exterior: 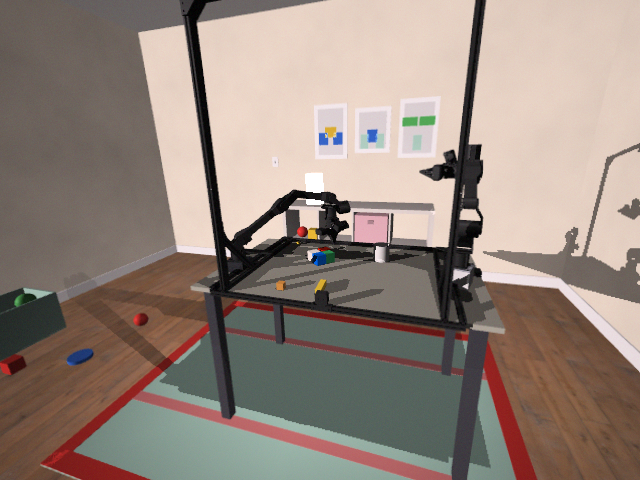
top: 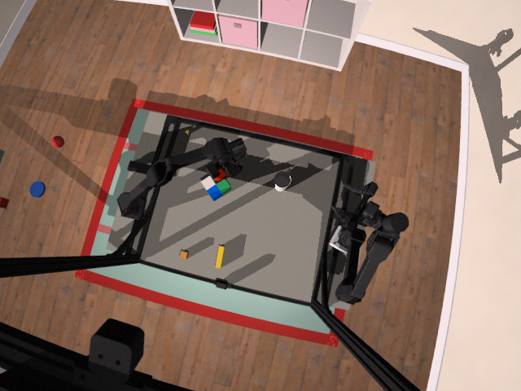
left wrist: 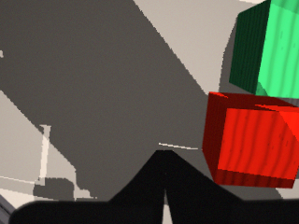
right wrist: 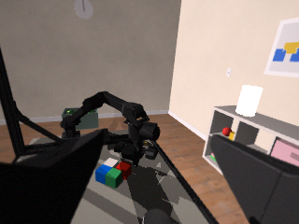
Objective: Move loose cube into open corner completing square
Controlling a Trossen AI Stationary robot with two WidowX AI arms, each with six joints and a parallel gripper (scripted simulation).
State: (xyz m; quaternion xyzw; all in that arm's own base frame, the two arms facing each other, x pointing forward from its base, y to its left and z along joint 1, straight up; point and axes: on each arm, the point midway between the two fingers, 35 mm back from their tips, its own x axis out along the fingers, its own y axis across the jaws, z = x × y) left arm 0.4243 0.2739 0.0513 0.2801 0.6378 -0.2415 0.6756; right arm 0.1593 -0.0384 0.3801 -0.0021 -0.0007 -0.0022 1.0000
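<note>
Right now the red cube is 80 mm below my left hand, 40 mm to the left of it and 40 mm behind it. The rest, counted from my left hand: green cube: 90 mm behind, 80 mm below, 10 mm to the left; then blue cube: 130 mm behind, 80 mm below, 50 mm to the left; then white cube: 90 mm to the left, 90 mm behind, 80 mm below.
</note>
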